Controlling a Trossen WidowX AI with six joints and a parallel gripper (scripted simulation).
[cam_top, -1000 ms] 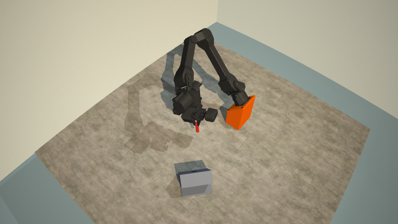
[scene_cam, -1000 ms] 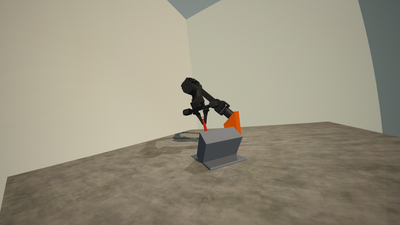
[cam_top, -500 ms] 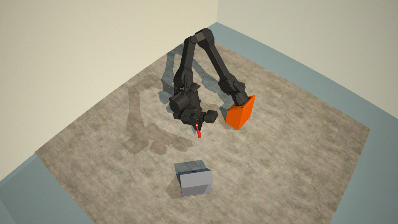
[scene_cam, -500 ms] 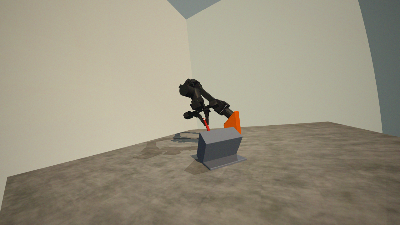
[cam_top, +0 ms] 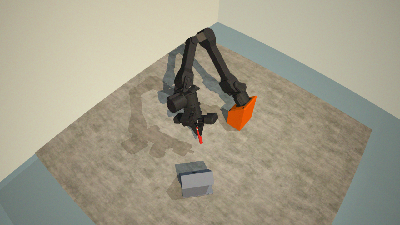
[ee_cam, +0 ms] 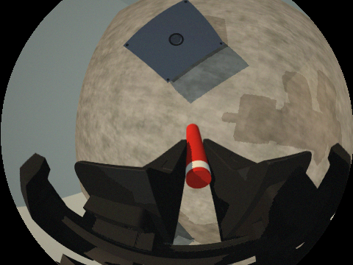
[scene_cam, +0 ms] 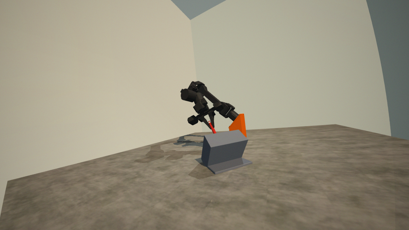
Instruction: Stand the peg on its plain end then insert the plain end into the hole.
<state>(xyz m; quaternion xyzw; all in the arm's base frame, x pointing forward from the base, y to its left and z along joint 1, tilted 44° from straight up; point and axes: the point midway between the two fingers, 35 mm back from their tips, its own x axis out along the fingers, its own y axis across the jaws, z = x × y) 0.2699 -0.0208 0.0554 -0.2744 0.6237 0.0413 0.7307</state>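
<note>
Right now my gripper tip is 140 mm short of the grey sloped panel, 110 mm to the right of it and 60 mm above it. The rest, counted from my gripper tip: grey foot plate: 160 mm ahead, 130 mm to the left, 100 mm below; then red peg: 10 mm to the right, 10 mm above.
</note>
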